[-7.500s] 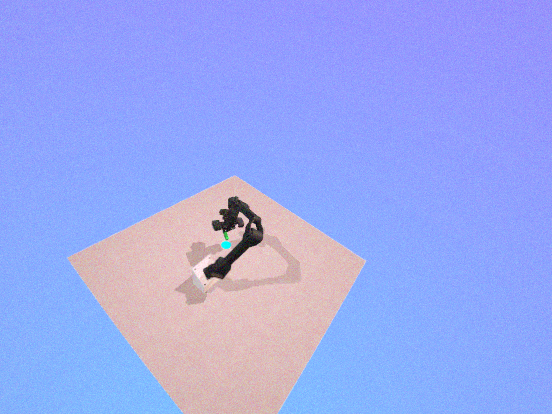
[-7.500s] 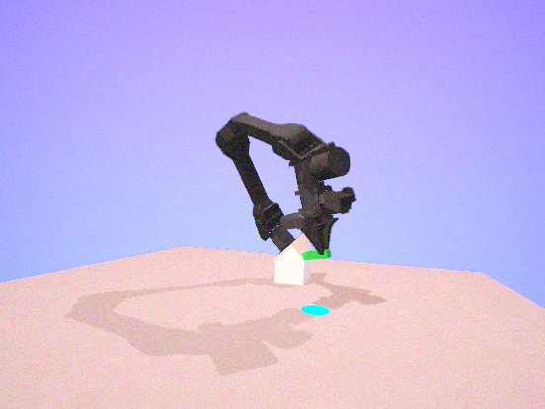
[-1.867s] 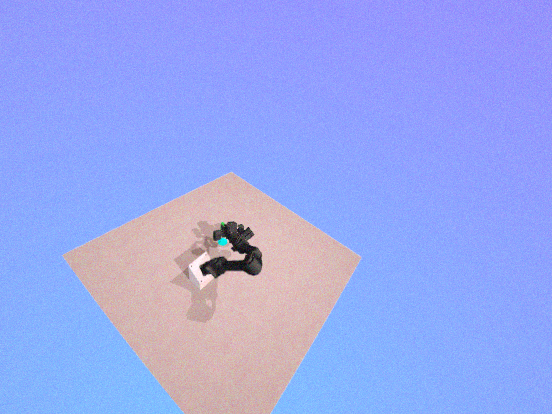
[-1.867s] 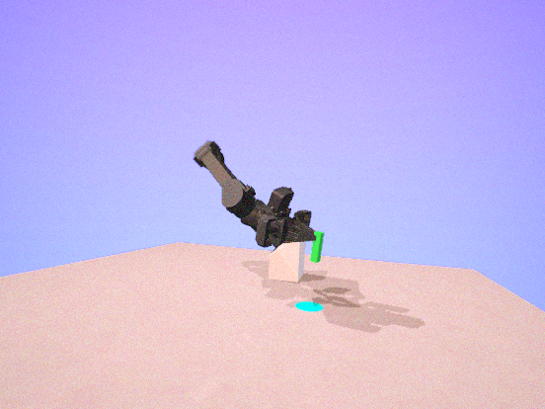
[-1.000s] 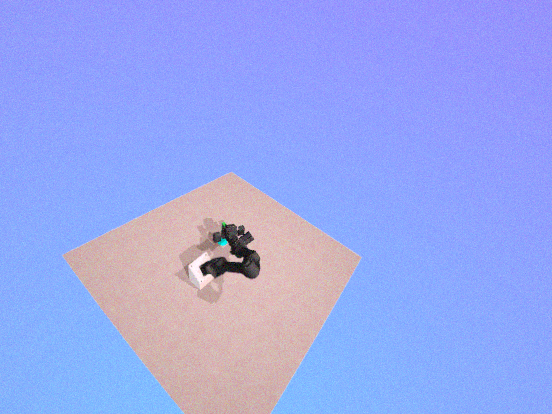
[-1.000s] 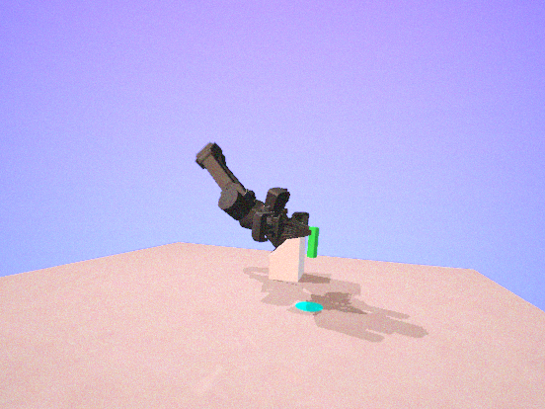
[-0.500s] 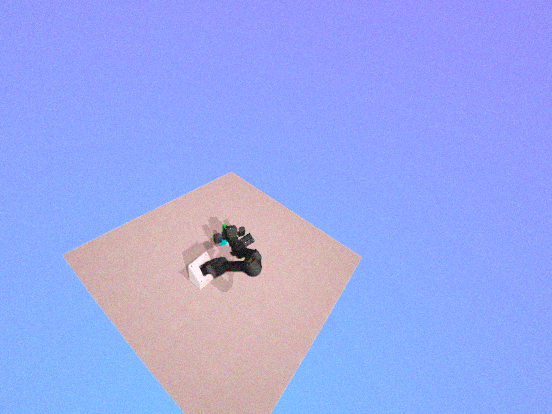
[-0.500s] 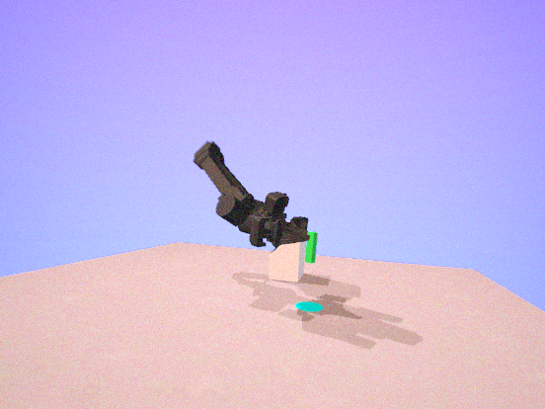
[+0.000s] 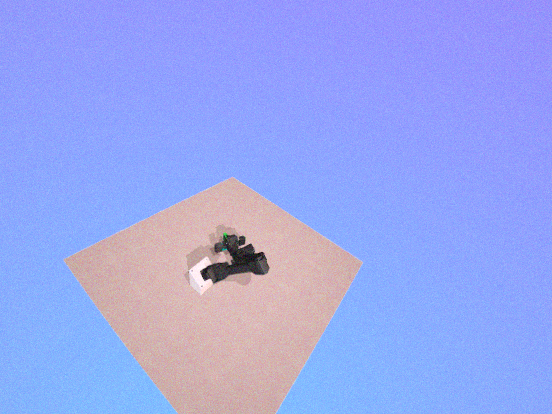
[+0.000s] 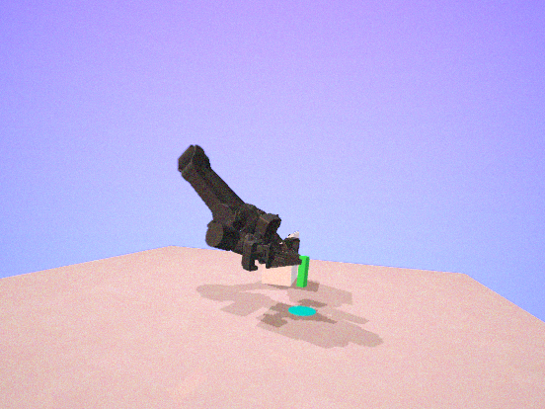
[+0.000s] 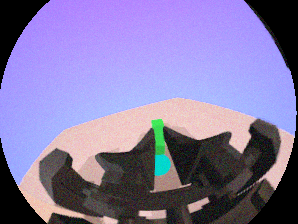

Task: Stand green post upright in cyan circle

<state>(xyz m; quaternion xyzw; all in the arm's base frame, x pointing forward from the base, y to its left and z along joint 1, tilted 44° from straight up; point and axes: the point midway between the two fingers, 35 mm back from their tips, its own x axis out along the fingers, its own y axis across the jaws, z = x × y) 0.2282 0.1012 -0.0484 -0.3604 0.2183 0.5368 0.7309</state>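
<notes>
The cyan circle is 11 cm below my gripper tip. Also, from my gripper tip: green post: 2 cm below.
</notes>
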